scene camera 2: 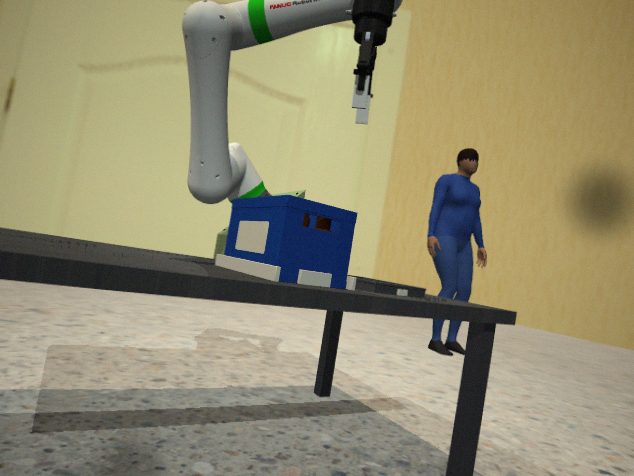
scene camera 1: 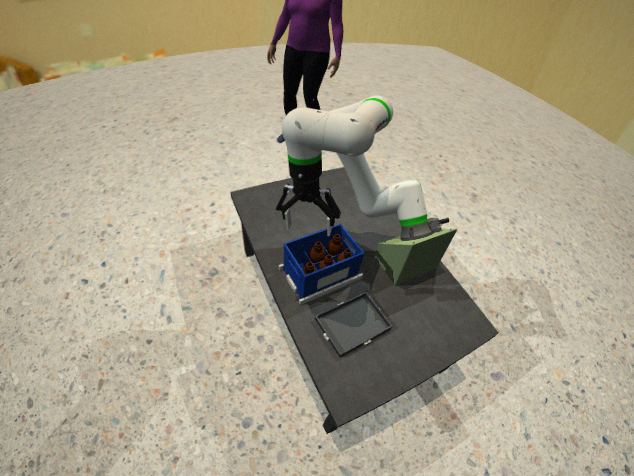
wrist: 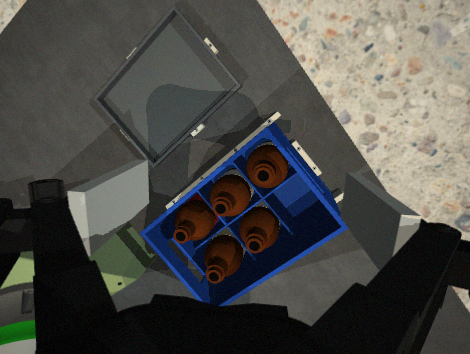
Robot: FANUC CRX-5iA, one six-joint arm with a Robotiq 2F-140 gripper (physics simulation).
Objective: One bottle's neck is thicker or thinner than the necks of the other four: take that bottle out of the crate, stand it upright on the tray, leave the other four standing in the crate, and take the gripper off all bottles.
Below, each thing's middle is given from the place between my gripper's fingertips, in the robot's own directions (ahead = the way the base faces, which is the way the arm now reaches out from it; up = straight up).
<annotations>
Right now my hand is 31 cm above the blue crate (scene camera 2: 297,247), 10 cm past it and 9 cm to the left of it.
</annotations>
